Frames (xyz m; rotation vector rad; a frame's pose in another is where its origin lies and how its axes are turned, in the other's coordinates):
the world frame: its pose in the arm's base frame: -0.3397 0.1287 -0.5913 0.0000 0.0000 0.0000
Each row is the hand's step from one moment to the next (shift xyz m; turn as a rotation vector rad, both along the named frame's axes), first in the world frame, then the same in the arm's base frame.
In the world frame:
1: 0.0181 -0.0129 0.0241 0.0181 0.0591 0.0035
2: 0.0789 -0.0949 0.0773 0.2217 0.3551 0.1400
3: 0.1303 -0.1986 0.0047 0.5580 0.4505 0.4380
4: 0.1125 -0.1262 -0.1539 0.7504 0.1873 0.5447
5: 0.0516 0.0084 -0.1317 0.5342 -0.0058 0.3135
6: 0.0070 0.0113 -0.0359 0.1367 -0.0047 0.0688
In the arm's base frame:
1: 0.0181 -0.0129 0.0241 0.0181 0.0591 0.0035
2: 0.0789 -0.0949 0.0773 0.2217 0.3551 0.1400
3: 0.1303 -0.1986 0.0047 0.5580 0.4505 0.4380
4: 0.1125 -0.1262 -0.1539 0.7504 0.1873 0.5447
5: 0.0516 0.0084 -0.1317 0.5342 -0.0058 0.3135
6: 0.0070 0.0113 -0.0359 0.1367 -0.0047 0.0688

